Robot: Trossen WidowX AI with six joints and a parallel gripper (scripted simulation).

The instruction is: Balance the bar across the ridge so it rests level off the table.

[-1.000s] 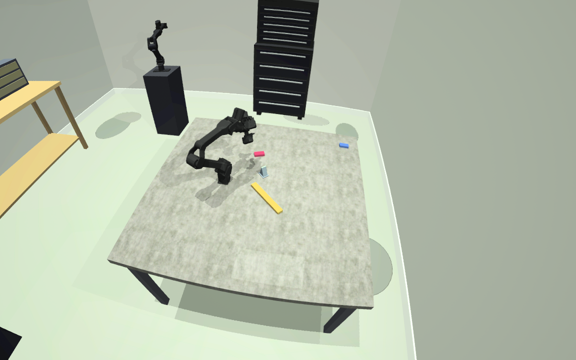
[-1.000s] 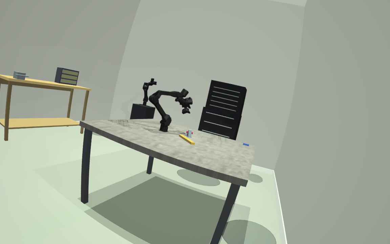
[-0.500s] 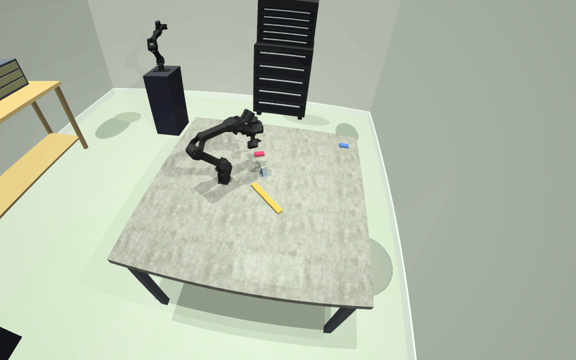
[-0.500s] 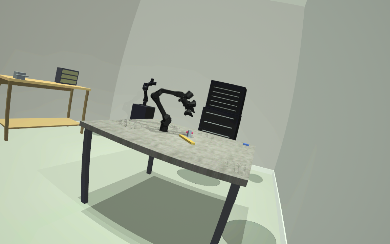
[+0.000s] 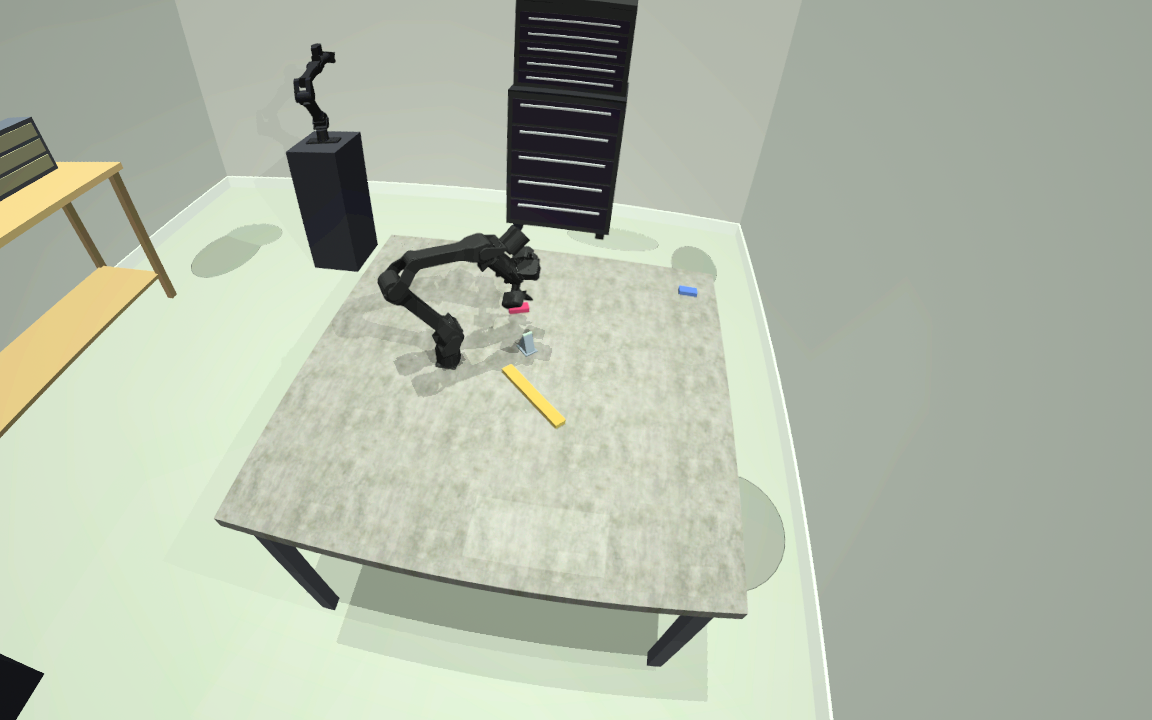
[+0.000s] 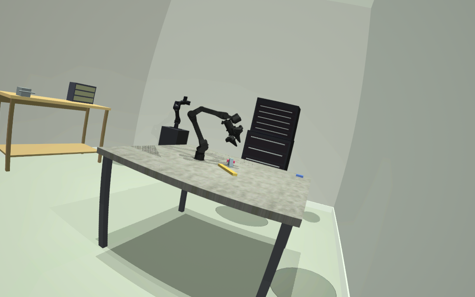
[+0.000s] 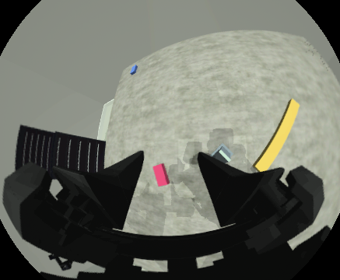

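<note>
The yellow bar lies 50 mm ahead of my gripper tip, 260 mm to the right of it and 160 mm below it. Also, from my gripper tip: small blue block 510 mm ahead, 330 mm to the left, 160 mm below; small pink piece 60 mm behind, 100 mm to the left, 160 mm below.
</note>
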